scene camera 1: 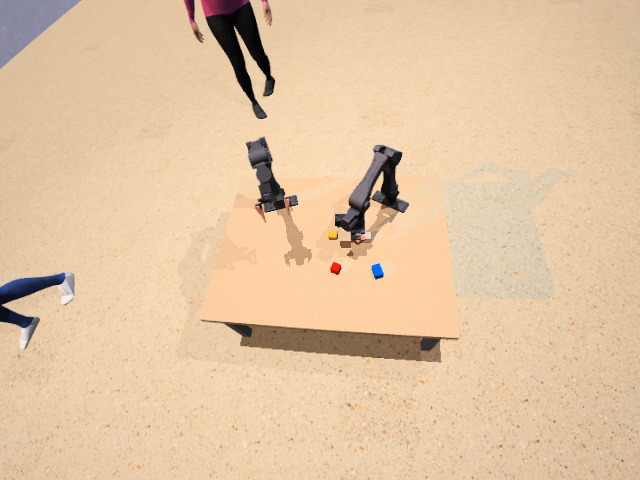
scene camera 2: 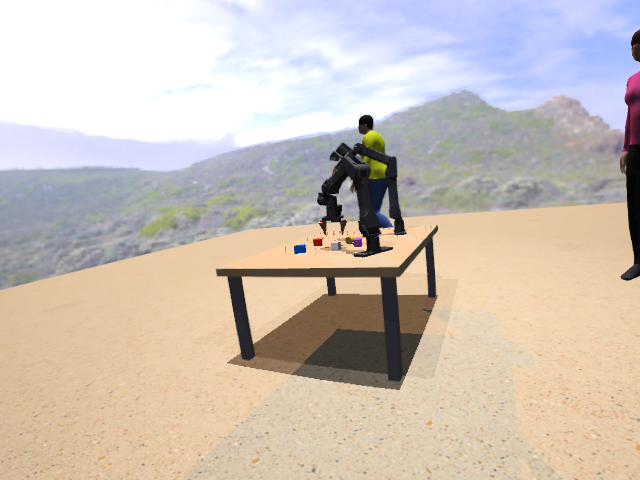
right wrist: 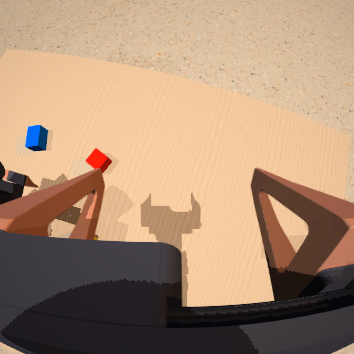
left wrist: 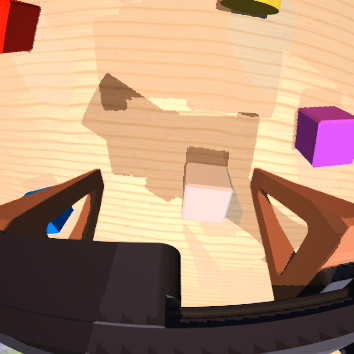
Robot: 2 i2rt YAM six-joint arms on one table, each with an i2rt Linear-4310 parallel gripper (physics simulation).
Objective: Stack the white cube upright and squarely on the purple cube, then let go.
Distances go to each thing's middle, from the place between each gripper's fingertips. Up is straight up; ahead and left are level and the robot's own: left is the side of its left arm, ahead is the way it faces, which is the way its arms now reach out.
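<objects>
Counted from my left hand, the white cube [left wrist: 207, 189] is 5 cm below, 5 cm to the left and 3 cm behind. The purple cube [left wrist: 317, 132] is also 5 cm below my left hand, and it lies 12 cm behind it and 2 cm to the right of it.
As for my right hand, it is 350 mm above the purple cube, 230 mm past it and 290 mm to the right of it. The white cube, counted from my right hand, is 350 mm below, 130 mm behind and 360 mm to the left.
</objects>
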